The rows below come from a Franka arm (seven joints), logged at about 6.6 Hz.
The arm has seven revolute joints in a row. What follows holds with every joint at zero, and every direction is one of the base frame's. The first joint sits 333 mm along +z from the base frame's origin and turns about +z. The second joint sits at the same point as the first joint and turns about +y. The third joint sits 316 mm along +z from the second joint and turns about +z. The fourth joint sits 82.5 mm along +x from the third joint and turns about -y. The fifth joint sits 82.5 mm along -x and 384 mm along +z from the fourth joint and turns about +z. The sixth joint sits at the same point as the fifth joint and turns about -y. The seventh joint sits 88 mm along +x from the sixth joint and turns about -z. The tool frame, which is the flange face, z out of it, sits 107 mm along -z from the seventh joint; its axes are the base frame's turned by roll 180, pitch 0 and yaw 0 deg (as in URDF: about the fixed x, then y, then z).
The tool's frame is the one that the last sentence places.
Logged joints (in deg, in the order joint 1, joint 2, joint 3, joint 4, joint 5, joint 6, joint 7), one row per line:
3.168, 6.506, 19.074, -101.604, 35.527, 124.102, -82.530
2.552, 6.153, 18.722, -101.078, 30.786, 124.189, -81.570
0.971, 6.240, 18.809, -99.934, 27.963, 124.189, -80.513
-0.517, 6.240, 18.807, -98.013, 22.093, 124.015, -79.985
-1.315, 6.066, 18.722, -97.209, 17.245, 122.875, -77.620
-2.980, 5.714, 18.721, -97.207, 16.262, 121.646, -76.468
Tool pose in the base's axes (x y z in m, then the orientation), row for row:
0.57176, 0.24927, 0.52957, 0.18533, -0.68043, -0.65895, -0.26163
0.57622, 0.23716, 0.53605, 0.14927, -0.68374, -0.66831, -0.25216
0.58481, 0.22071, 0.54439, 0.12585, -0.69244, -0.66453, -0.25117
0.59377, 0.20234, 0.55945, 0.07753, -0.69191, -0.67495, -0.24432
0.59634, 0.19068, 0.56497, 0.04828, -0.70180, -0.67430, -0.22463
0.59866, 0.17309, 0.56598, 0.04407, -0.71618, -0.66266, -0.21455
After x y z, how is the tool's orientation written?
As a quaternion, w x y z.
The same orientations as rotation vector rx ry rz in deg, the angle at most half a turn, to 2 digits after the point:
-109.85, -106.38, -42.24
-112.60, -110.05, -41.52
-115.55, -110.89, -41.91
-118.75, -115.84, -41.93
-122.58, -117.78, -39.24
-125.42, -116.04, -37.57

